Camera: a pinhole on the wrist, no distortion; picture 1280 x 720 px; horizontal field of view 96.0 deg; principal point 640.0 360.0 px. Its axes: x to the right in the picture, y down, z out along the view. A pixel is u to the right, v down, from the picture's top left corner.
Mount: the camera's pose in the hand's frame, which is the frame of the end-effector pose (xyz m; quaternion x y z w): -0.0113 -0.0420 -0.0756 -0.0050 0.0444 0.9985 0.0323
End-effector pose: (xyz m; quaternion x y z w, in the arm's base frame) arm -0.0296 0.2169 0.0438 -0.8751 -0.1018 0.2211 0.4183
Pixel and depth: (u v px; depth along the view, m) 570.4 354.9 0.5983
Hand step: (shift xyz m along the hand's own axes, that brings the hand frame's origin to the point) 0.0569 0.0119 0.5208
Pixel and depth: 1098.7 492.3 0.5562
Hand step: -0.4653 -0.0911 0.4840
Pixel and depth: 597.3 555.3 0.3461
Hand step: 0.0042 -0.1294 0.2798
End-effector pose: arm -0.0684 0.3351 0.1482 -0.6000 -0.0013 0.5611 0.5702
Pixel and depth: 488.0 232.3 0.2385
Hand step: 0.0532 0.0277 0.1581
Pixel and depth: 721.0 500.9 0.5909
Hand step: -0.1078 -0.1277 0.5246
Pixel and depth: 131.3 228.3 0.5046
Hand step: 0.4371 0.0890 0.4225
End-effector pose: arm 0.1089 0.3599 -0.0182 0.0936 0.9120 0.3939 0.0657
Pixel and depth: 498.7 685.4 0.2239
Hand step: 0.0337 -0.1513 0.1593
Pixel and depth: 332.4 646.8 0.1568
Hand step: 0.0660 -0.1110 0.0885
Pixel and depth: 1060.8 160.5 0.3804
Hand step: -0.2826 0.1405 0.2881
